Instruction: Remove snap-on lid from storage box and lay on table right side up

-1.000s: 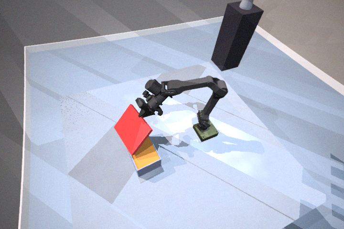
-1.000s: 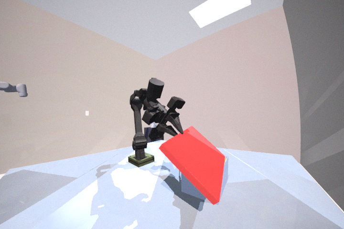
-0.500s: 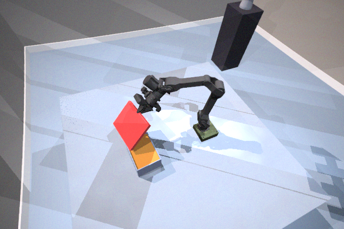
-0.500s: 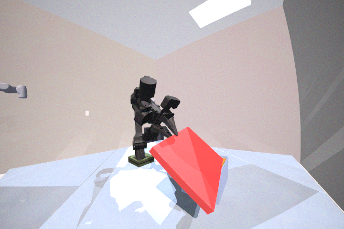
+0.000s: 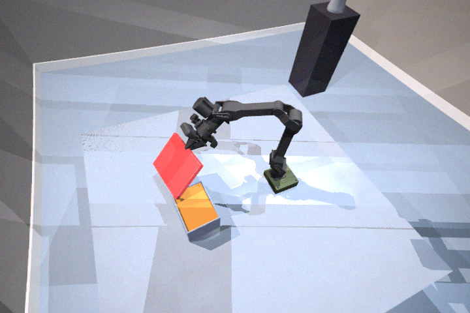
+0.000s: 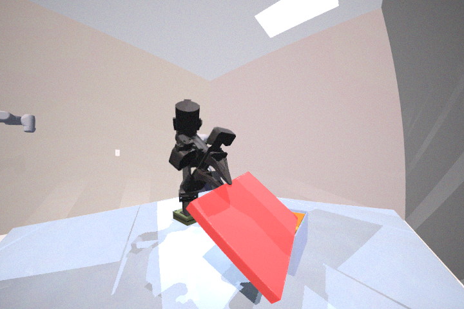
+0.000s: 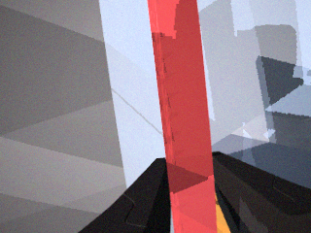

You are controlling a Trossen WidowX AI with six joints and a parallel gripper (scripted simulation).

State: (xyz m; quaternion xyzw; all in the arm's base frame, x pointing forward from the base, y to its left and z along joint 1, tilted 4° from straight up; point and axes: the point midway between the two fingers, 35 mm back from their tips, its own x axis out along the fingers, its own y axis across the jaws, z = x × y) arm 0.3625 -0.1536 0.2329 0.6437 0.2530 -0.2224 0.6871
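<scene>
Right now my gripper tip is 6 cm short of the red lid, 2 cm to the right of it and 5 cm above it. Round my gripper tip: box (4 cm ahead, 20 cm to the left, 18 cm below).
</scene>
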